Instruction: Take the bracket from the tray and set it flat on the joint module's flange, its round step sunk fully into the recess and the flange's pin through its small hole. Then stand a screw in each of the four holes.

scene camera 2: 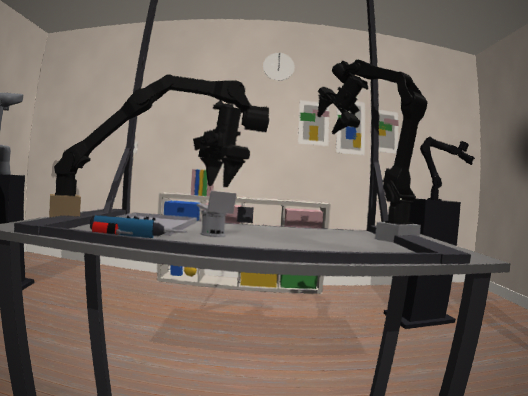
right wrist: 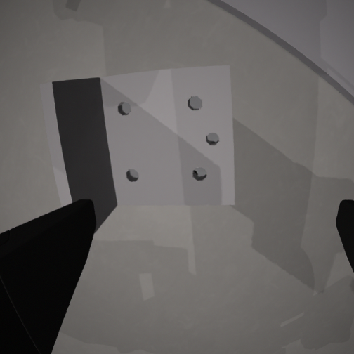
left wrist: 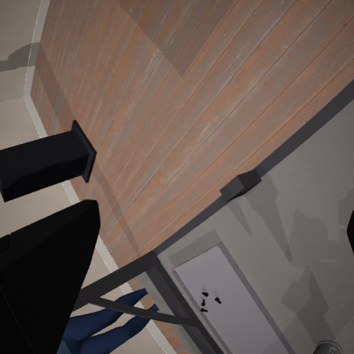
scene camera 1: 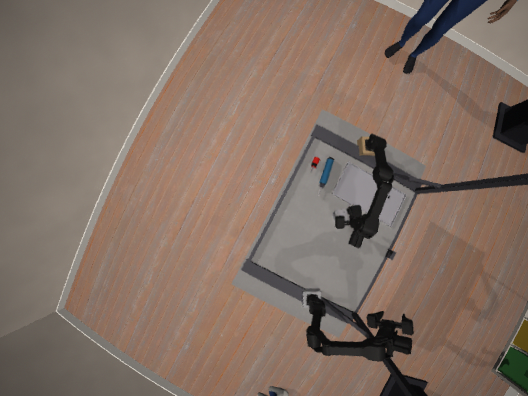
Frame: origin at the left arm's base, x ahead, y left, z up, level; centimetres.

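Seen in the pictures: left gripper, fingertip midpoint: [scene camera 2: 325, 124] [scene camera 1: 393, 313]; right gripper, fingertip midpoint: [scene camera 2: 217, 186] [scene camera 1: 348, 218]; left arm's base, link origin: [scene camera 2: 399, 223] [scene camera 1: 311, 299]; right arm's base, link origin: [scene camera 2: 64, 195] [scene camera 1: 370, 145].
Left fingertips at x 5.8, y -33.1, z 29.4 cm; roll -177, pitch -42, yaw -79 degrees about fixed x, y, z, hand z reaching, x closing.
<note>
Pixels of each thing's top centre, then the offset from my left fingertips to it. "pt": a spot on its surface instead.
- cylindrical joint module, top centre: [scene camera 2: 214, 209] dz -28.0, dx +43.9, dy +17.7 cm
- grey tray, top centre: [scene camera 2: 149, 219] [scene camera 1: 370, 194] dz -32.8, dx +56.2, dy -2.4 cm
- blue tool, surface spot: [scene camera 2: 127, 226] [scene camera 1: 322, 172] pt dz -32.0, dx +68.8, dy +27.1 cm
- red screwdriver, top centre: [scene camera 2: 113, 223] [scene camera 1: 314, 164] dz -31.0, dx +73.2, dy +32.0 cm
- small dark block, top centre: [scene camera 2: 245, 206] [scene camera 1: 392, 255] dz -28.7, dx +20.0, dy -14.6 cm
The light grey bracket [scene camera 1: 339, 213] [scene camera 2: 222, 202] [right wrist: 150, 135] rests on top of the cylindrical joint module [scene camera 2: 213, 224] [left wrist: 328, 348]. Its wall stands up. In the right wrist view its plate shows several round holes with no screws standing in them; the depth of its step is hidden. My right gripper [scene camera 1: 347, 217] [scene camera 2: 220, 185] [right wrist: 221, 213] is open and empty, pointing down a little above the bracket. Dark screws [left wrist: 218, 300] stand on the grey tray [scene camera 1: 350, 185] [scene camera 2: 185, 223] [left wrist: 245, 315] [right wrist: 295, 30]. My left gripper [scene camera 1: 390, 320] [scene camera 2: 328, 123] [left wrist: 232, 218] is open and empty, high beyond the table.
A blue tool [scene camera 1: 326, 171] [scene camera 2: 127, 226] and a red screwdriver [scene camera 1: 315, 162] [scene camera 2: 105, 228] lie side by side near the tray. Dark rails [scene camera 1: 272, 277] frame the grey table, and upright posts [scene camera 2: 372, 100] rise behind it. A small dark block [scene camera 1: 391, 254] [left wrist: 240, 185] sits at the table's edge.
</note>
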